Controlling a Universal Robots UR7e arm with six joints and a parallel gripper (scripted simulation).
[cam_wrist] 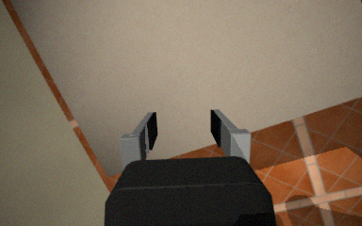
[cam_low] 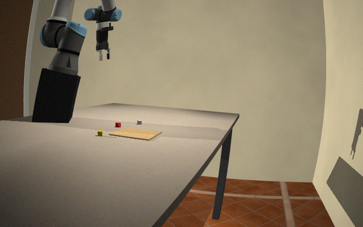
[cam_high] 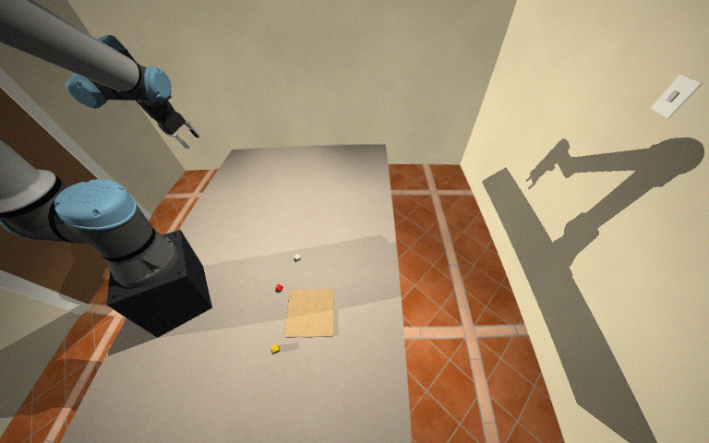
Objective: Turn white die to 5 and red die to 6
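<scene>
Right now the yellow die is 300 mm ahead of my hand, 640 mm to the right of it and 300 mm below it. Round my hand: white die: 350 mm ahead, 360 mm to the right, 300 mm below; red die: 300 mm ahead, 460 mm to the right, 300 mm below; tan mat: 390 mm ahead, 540 mm to the right, 300 mm below.
</scene>
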